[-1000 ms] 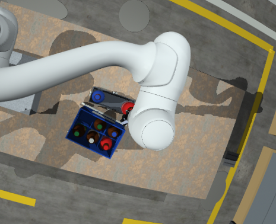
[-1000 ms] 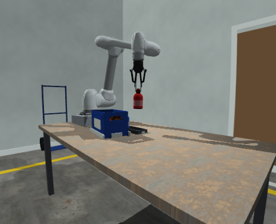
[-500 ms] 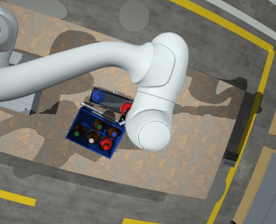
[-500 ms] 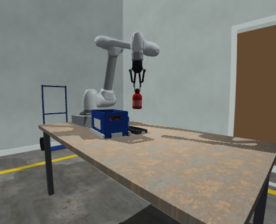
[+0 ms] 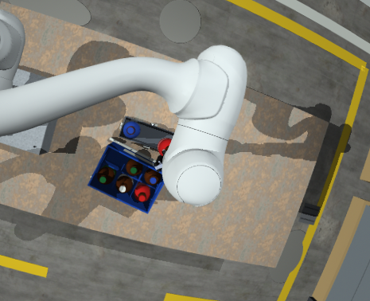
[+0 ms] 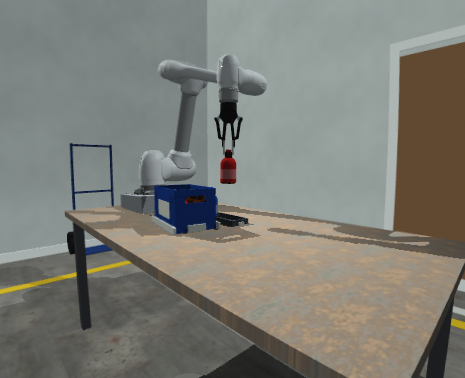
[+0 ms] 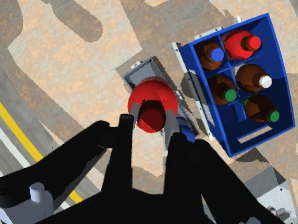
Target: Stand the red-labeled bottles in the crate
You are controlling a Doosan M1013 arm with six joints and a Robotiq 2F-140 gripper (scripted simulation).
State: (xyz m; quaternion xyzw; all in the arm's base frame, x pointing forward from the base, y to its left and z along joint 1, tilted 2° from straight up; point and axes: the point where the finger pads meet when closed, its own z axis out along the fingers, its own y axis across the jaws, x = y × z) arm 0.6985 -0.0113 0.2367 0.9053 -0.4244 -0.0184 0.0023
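Now: the red-labeled bottle 90 mm below my hand. Round my hand: blue-capped bottle: 150 mm behind, 30 mm to the left, 270 mm below; then dark tray: 70 mm behind, 20 mm to the left, 340 mm below; then blue crate: 120 mm behind, 170 mm to the right, 270 mm below.
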